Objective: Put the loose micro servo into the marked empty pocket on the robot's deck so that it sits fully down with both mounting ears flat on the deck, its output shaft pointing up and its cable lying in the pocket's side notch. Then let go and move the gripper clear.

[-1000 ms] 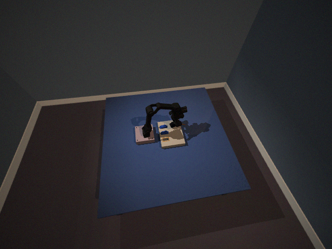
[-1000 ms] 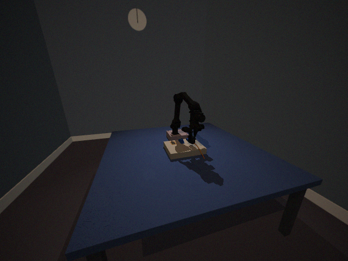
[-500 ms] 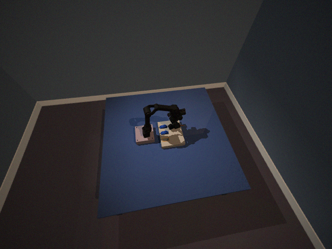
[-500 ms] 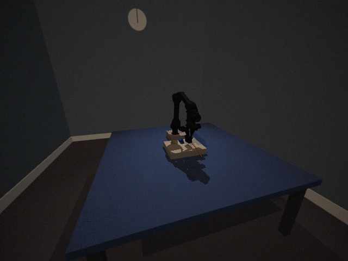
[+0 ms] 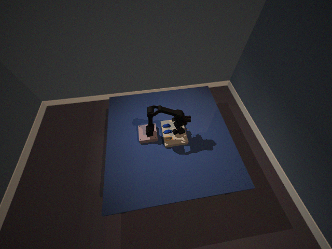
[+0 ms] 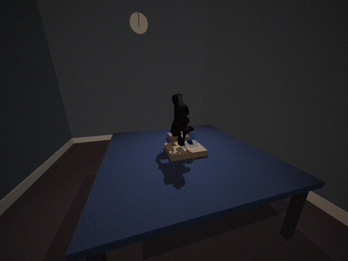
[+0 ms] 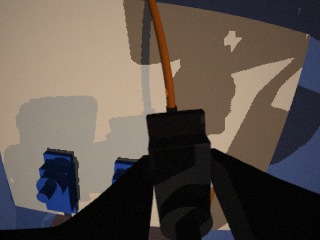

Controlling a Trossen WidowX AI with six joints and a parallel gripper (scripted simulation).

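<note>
Right now my gripper tip is 2 cm short of the beige deck, 3 cm to the right of it and 10 cm above it.
</note>
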